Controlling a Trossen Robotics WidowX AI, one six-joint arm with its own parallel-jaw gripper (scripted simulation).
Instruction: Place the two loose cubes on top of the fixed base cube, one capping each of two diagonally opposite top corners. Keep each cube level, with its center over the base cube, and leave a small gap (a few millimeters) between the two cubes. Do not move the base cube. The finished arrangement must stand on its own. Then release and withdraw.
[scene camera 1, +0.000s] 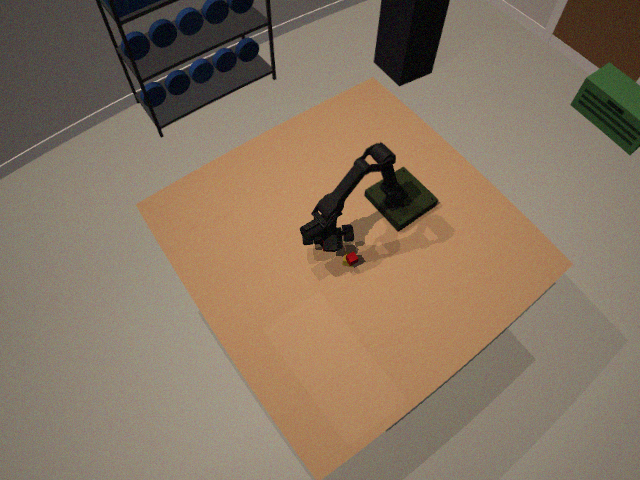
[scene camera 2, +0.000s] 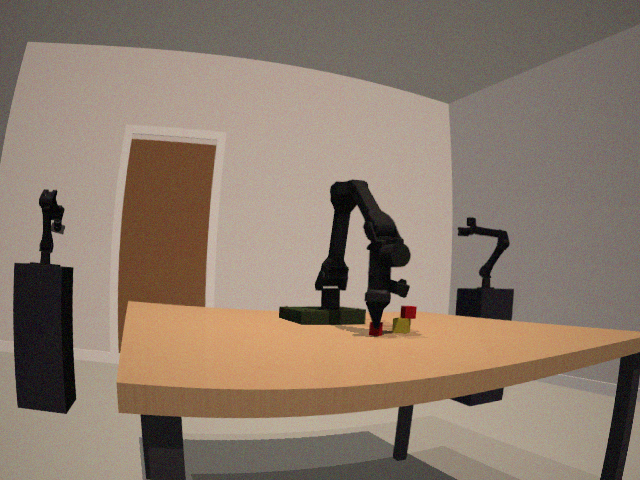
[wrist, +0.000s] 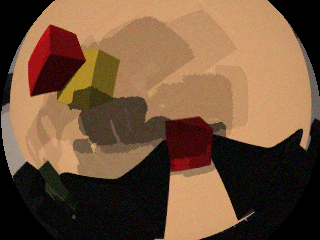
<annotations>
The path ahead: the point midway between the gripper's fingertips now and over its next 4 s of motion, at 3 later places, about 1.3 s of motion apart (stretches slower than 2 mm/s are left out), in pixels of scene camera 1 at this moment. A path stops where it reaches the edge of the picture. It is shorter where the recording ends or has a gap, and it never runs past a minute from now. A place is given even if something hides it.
My gripper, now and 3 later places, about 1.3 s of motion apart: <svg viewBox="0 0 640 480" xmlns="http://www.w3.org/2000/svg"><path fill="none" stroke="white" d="M327 245L329 232L347 246L346 250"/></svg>
</annotations>
